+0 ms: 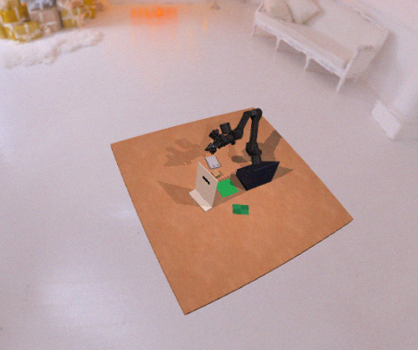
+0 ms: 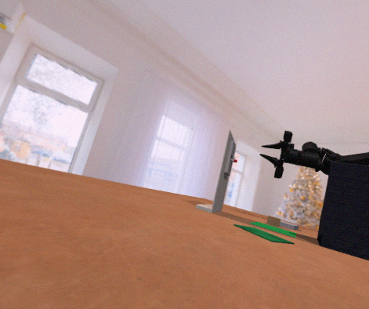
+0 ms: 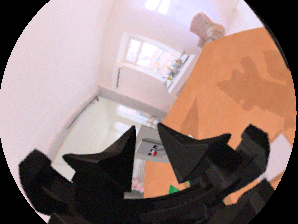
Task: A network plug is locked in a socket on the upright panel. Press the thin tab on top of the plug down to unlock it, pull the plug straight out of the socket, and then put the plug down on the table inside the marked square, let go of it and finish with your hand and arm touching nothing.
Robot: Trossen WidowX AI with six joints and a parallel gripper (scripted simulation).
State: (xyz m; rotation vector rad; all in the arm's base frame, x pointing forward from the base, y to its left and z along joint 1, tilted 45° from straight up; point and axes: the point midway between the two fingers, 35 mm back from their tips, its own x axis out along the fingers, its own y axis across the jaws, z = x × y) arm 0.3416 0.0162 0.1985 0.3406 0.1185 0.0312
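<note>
Now: gripper tip 70 mm short of the network plug, 150 mm to the right of it and 90 mm above it. From my gripper tip the other things lie so: grey plate (140 mm behind, 80 mm to the right, 270 mm below); then tan block (90 mm behind, 20 mm to the left, 260 mm below); then upright panel (90 mm ahead, 150 mm to the left, 160 mm below).
</note>
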